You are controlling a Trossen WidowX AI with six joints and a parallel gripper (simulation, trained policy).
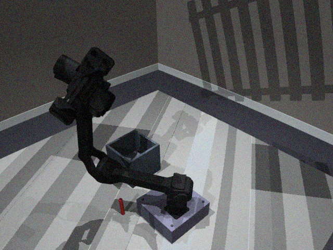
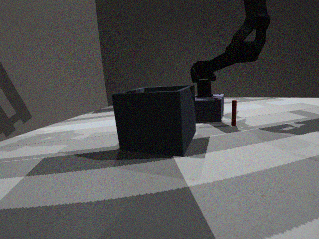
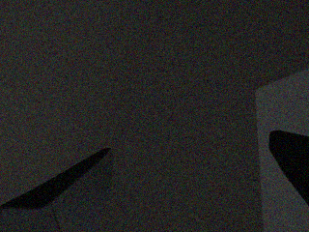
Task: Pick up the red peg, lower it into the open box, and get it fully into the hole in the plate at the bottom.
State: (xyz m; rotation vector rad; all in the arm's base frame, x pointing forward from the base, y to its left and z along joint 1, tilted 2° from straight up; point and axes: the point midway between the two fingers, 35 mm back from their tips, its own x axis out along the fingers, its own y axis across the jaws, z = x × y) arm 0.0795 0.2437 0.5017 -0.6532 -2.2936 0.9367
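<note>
My gripper tip is now 55 cm above the red peg, 13 cm to the left of it and 12 cm short of it. The rest, counted from my gripper tip: plate 55 cm below, 31 cm to the right, 28 cm ahead.
</note>
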